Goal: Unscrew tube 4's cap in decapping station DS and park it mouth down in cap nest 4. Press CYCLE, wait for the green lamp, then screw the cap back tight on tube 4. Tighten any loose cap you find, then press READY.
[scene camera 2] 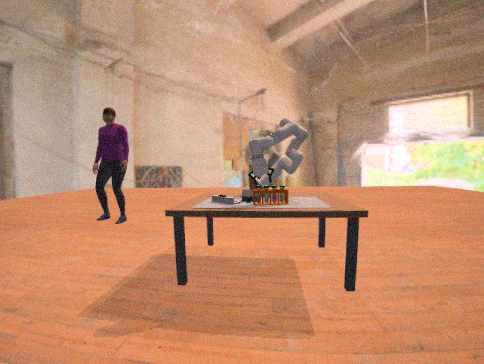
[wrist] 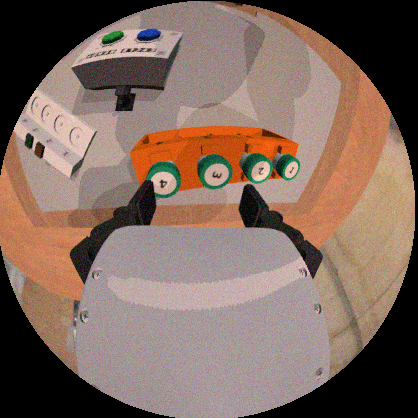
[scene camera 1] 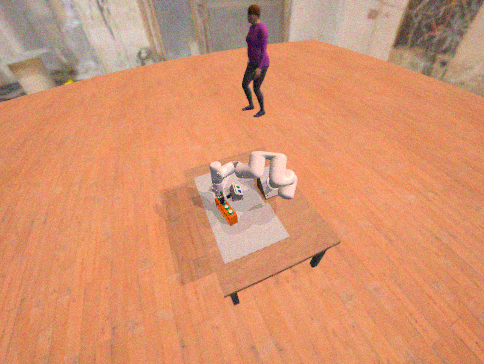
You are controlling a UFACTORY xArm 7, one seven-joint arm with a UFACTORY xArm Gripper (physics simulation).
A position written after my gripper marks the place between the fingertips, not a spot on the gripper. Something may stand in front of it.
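Note:
A grey mat [scene camera 2: 293,202] is in view, and the wrist view shows the grey mat [wrist: 227,71] too. Also visible are a grey button box [wrist: 127,63], a cap 2 [wrist: 257,167] and my gripper [wrist: 198,194].

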